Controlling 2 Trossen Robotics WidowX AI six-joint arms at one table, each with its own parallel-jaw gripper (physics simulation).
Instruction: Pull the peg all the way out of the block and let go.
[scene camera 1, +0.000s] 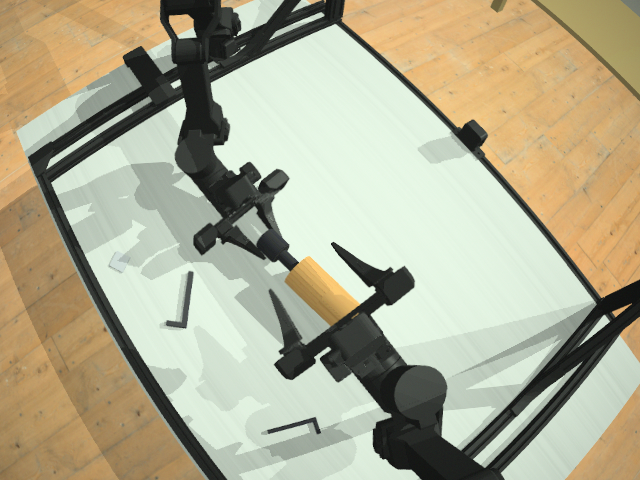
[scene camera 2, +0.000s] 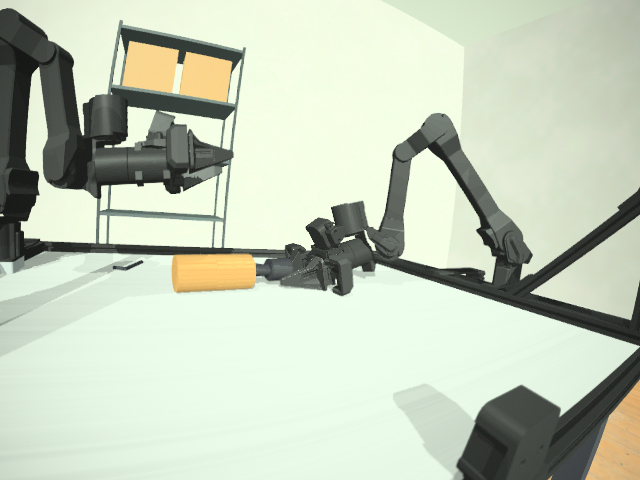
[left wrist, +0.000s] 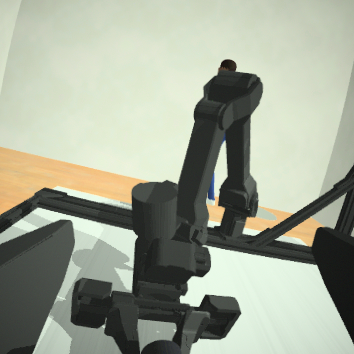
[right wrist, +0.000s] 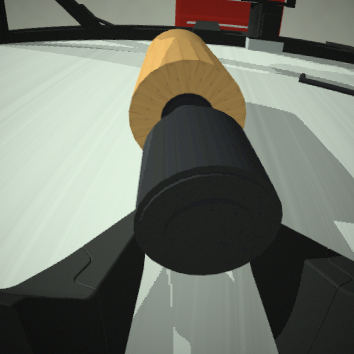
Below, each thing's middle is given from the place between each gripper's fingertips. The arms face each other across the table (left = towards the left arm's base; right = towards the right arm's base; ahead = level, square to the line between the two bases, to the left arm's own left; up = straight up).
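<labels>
The wooden cylindrical block (scene camera 2: 190, 273) has my left gripper 40 mm past it and 10 mm to the right of it, with the gripper 170 mm above it. As for the black peg (scene camera 1: 271, 244), I find it 60 mm to the right of my left hand, 10 mm behind it and 170 mm below it.
Counting from my right hand, the wooden cylindrical block is 100 mm to the left, 50 mm behind and 20 mm above, while the black peg is 40 mm to the left, 10 mm behind and likewise 20 mm above. Going by their middles, the black peg is the nearest to my right hand of the things named here. By its middle, the peg is also nearer to my right hand than to my left gripper.
</labels>
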